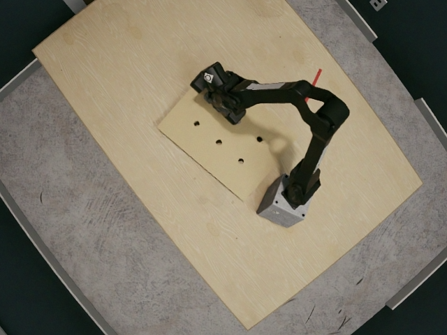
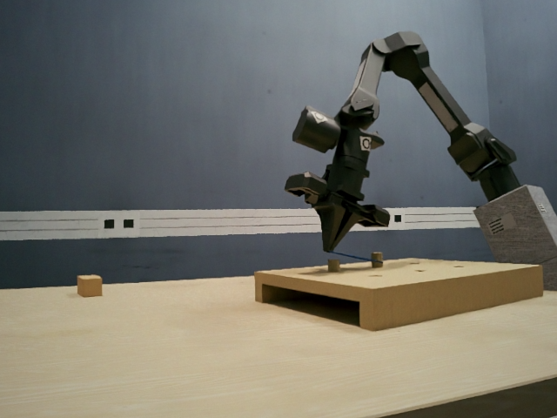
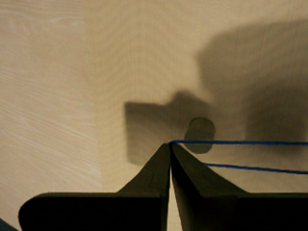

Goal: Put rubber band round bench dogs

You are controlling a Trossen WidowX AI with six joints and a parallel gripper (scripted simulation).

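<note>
Now: hand 11 cm past the wooden board, 2 cm to the right of it and 8 cm above it. From my hand the other things lie so: red strip: 15 cm behind, 33 cm to the right, 11 cm below; then small wooden cube: 39 cm ahead, 29 cm to the right, 10 cm below.
</note>
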